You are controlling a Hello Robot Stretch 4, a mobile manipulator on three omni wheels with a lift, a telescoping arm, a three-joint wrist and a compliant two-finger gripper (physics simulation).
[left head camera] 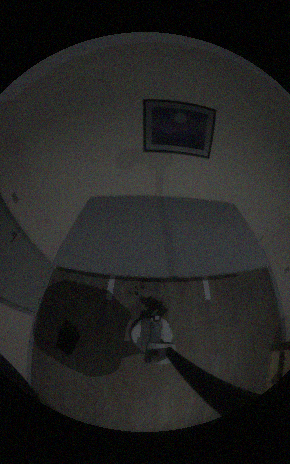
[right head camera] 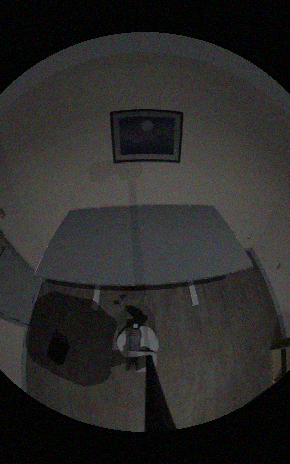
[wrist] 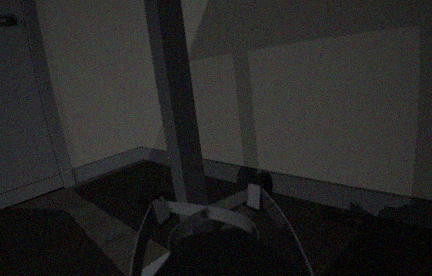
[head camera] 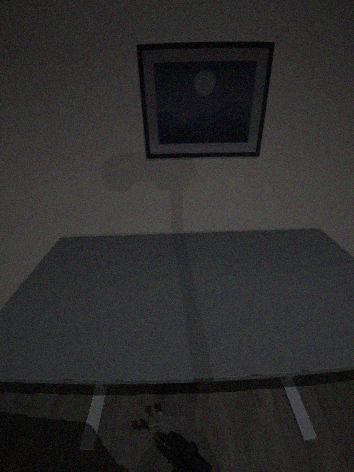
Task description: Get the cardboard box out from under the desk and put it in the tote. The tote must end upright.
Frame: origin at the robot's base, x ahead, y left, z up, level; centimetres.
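Where they show: gripper, between the fingertips: [left head camera: 137, 288] [right head camera: 118, 297] [wrist: 205, 187] [head camera: 147, 412].
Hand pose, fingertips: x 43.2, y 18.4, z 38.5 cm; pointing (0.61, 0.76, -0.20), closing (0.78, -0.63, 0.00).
Each offset is from my fingertips to the top centre of the thing. "*": to the spot under its first point. Level surfaces: height alone.
The grey desk @(dz +53.8 cm) [head camera: 125, 310] [left head camera: 125, 235] [right head camera: 100, 245] stands against the wall; in the wrist view its leg @(* dx +27.4, dy +37.2, dz +4.2 cm) [wrist: 185, 100] rises just past the fingertips. My gripper [head camera: 148, 416] [left head camera: 138, 289] [right head camera: 119, 300] [wrist: 205, 187] is open, low down near the desk's front edge, left of the middle, with no object visible between its fingers. A dark, box-like thing @(dx -79.5, dy +76.8, dz -31.2 cm) [left head camera: 68, 337] [right head camera: 58, 347] on the floor to the left may be the tote; it is too dark to tell. The cardboard box does not show clearly in any view, and the desk top hides most of the floor beneath.
Pale desk feet [head camera: 95, 415] [head camera: 301, 412] stick out in front on both sides. A large dark patch @(* dx -95.2, dy +38.1, dz -41.2 cm) [left head camera: 95, 362] [right head camera: 90, 372] lies on the left floor. Wooden furniture [left head camera: 275, 365] [right head camera: 276, 365] stands at the far right. A door [wrist: 22, 110] is at the wrist view's left.
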